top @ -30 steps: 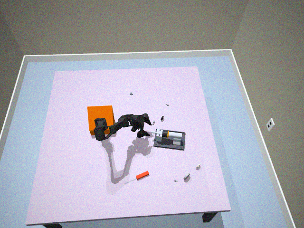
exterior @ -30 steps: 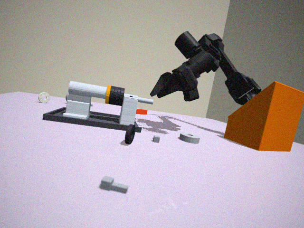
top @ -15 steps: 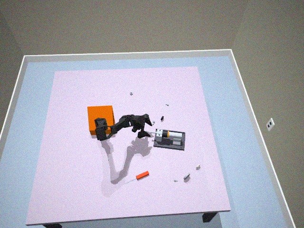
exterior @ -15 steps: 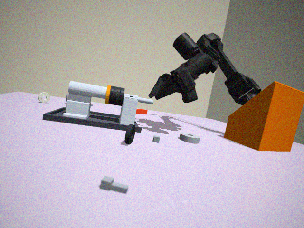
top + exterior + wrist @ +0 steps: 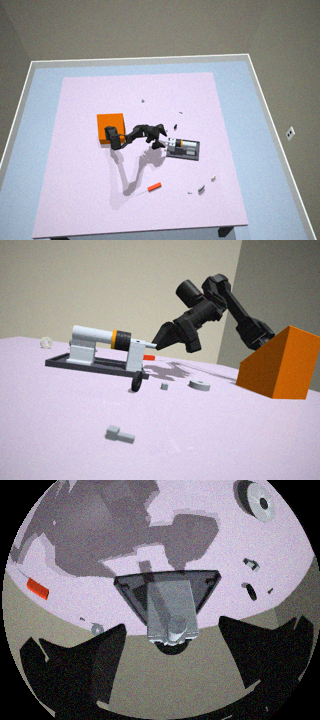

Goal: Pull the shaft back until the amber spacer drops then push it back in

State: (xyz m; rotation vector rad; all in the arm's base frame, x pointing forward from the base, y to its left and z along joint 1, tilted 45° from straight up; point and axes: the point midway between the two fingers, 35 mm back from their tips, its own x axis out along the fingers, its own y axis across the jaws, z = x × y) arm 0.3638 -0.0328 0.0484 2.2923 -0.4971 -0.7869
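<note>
Now: the grey shaft 60 mm ahead of my gripper tip and 10 mm to the right of it. Also, from my gripper tip: grey washer: 110 mm to the left, 100 mm behind, 70 mm below; then amber spacer: 110 mm ahead, 10 mm to the right; then black ring: 170 mm to the left, 70 mm ahead, 60 mm below.
</note>
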